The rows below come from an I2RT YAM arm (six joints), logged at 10 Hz.
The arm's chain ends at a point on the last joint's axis. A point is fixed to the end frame.
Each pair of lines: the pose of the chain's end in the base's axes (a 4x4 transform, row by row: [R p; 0 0 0 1], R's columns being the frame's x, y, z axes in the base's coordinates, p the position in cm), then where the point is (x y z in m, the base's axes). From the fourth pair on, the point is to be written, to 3 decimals.
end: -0.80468, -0.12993, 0.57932, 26.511; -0.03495, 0.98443, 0.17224, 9.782; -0.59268, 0.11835, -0.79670, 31.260; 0, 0, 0, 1
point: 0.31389 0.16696 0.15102
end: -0.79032, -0.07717, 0.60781, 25.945; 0.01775, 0.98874, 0.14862, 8.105; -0.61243, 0.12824, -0.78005, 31.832; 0, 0, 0, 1
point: 0.31607 0.14923 0.15890
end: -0.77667, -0.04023, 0.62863, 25.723; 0.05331, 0.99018, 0.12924, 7.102; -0.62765, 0.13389, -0.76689, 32.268; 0, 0, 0, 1
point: 0.31967 0.13791 0.16490
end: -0.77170, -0.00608, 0.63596, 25.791; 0.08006, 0.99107, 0.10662, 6.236; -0.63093, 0.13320, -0.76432, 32.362; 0, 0, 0, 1
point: 0.323 0.127 0.166
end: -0.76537, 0.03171, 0.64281, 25.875; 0.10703, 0.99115, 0.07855, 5.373; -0.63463, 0.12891, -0.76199, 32.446; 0, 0, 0, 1
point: 0.327 0.115 0.167
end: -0.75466, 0.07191, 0.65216, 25.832; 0.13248, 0.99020, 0.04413, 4.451; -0.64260, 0.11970, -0.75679, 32.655; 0, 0, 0, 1
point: 0.331 0.101 0.169
